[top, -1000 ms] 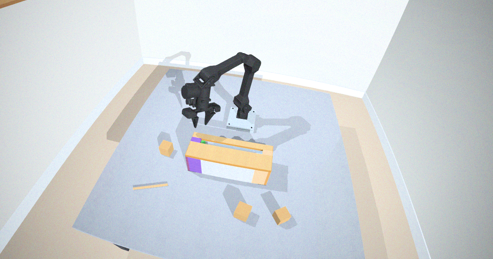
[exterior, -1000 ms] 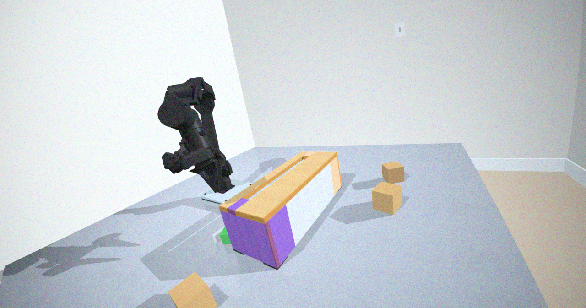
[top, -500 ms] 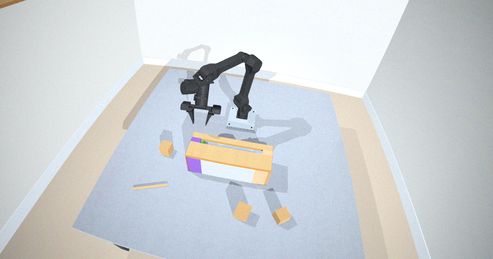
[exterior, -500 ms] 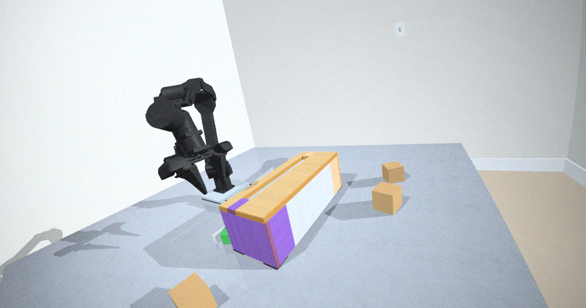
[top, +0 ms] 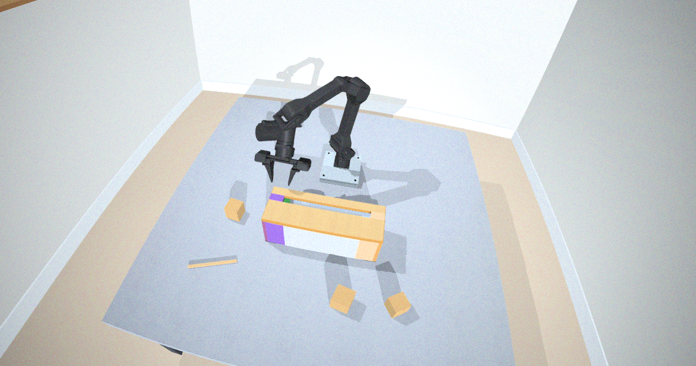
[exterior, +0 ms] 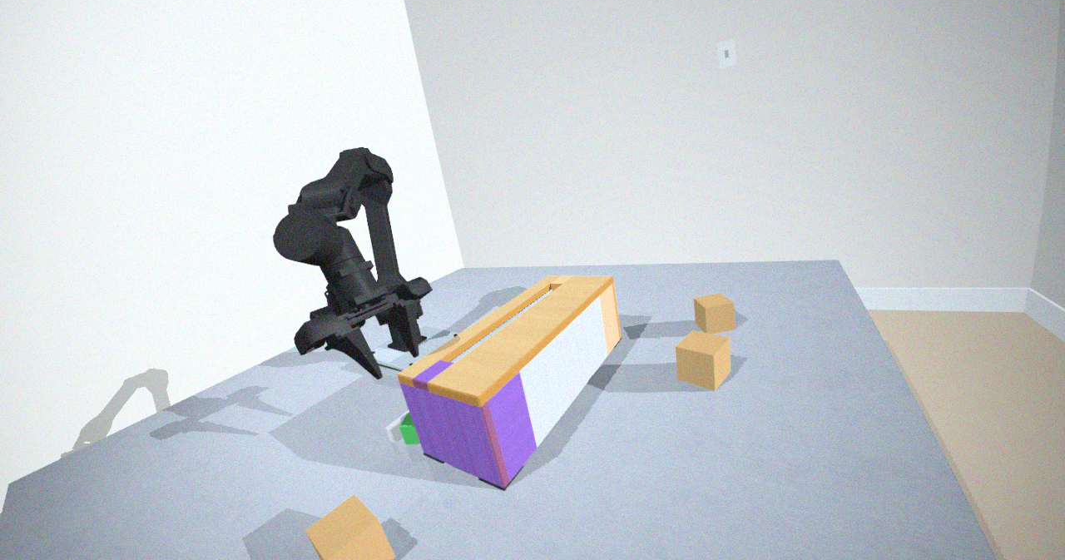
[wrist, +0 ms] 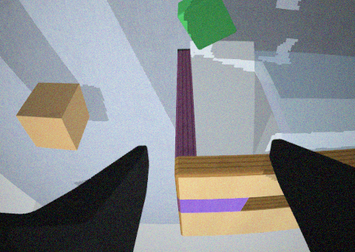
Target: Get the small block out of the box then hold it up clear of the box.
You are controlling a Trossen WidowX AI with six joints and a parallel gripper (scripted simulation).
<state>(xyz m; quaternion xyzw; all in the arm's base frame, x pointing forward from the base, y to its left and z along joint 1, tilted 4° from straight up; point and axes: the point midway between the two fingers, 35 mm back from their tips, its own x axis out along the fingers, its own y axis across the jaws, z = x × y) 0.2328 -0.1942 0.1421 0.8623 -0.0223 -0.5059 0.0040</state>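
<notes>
Right now the green block is 2 cm behind my gripper tip, 1 cm to the left of it and 11 cm below it. From my gripper tip the other things lie so: tan stick (29 cm ahead, 18 cm to the right, 12 cm below).
</notes>
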